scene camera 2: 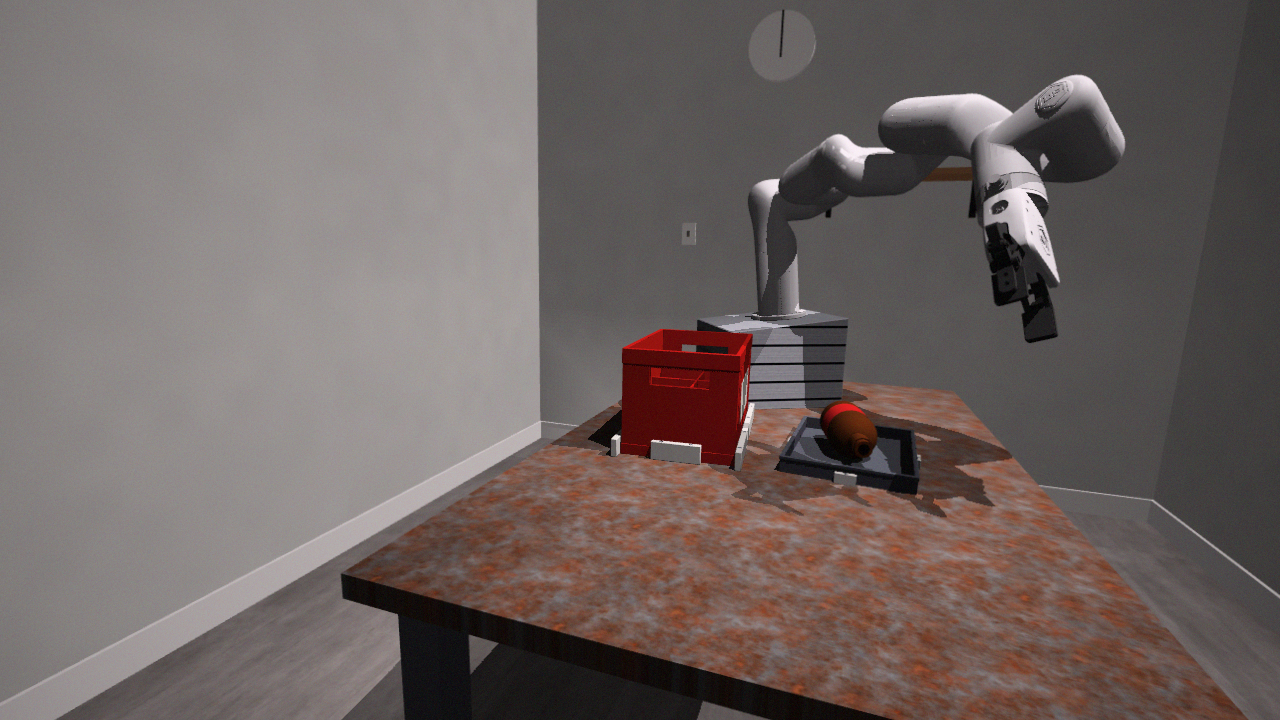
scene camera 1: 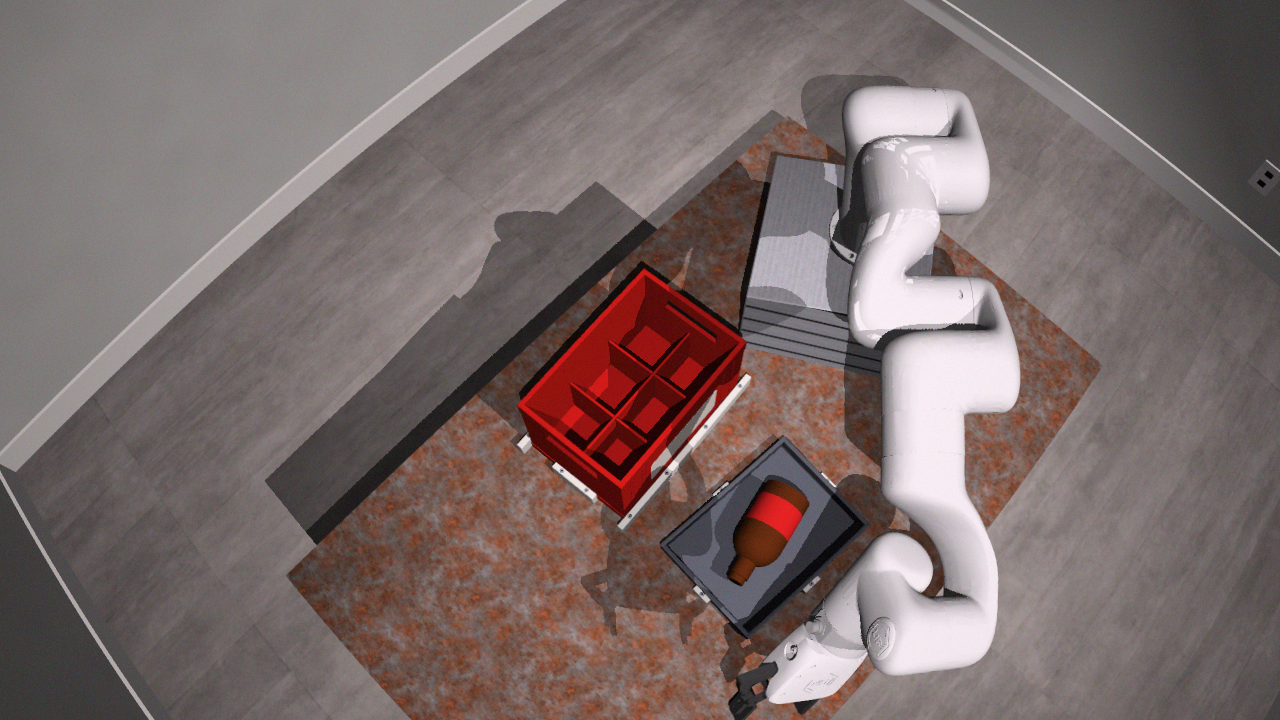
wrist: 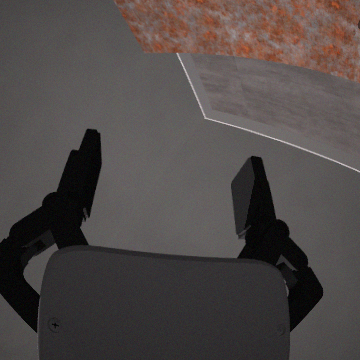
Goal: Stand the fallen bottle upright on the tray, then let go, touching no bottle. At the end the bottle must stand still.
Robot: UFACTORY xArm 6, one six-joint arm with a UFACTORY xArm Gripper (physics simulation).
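Frame: origin at the arm's base, x ahead, y left, z up, level; centimetres.
Seen in the pictures: gripper, fingertip midpoint: (scene camera 2: pixel 1027 321) (scene camera 1: pixel 766 709) (wrist: pixel 172 157); arm's base, origin of the base link: (scene camera 2: pixel 778 316).
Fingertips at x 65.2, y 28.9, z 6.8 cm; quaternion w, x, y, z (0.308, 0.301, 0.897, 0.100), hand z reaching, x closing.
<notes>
Offsets run from my fingertips to a thing's middle. Level surfaces: height alone.
A brown bottle @[dx -21.7, dy -15.0, dz -21.4 cm] (scene camera 1: pixel 766 535) (scene camera 2: pixel 848 431) with a red label lies on its side in the dark grey tray @[dx -22.9, dy -14.7, dz -24.3 cm] (scene camera 1: pixel 702 548) (scene camera 2: pixel 805 468). In the scene camera 1 view its neck points to the lower left; in the scene camera 2 view it points toward the camera. My gripper (scene camera 1: pixel 742 700) (scene camera 2: pixel 1024 313) (wrist: pixel 172 157) is open and empty, its two black fingers wide apart. It hangs high above the table, off to the side of the tray and well apart from the bottle. The bottle and the tray do not show in the wrist view.
A tall red crate @[dx -25.5, dy -42.2, dz -16.8 cm] (scene camera 1: pixel 572 467) (scene camera 2: pixel 684 411) with inner dividers stands beside the tray, with low white strips (scene camera 1: pixel 684 454) (scene camera 2: pixel 675 452) around its base. The grey striped arm base (scene camera 1: pixel 796 214) (scene camera 2: pixel 796 362) is behind them on the rust-coloured table @[dz -25.6 cm] (scene camera 1: pixel 465 555) (scene camera 2: pixel 716 555) (wrist: pixel 225 30).
</notes>
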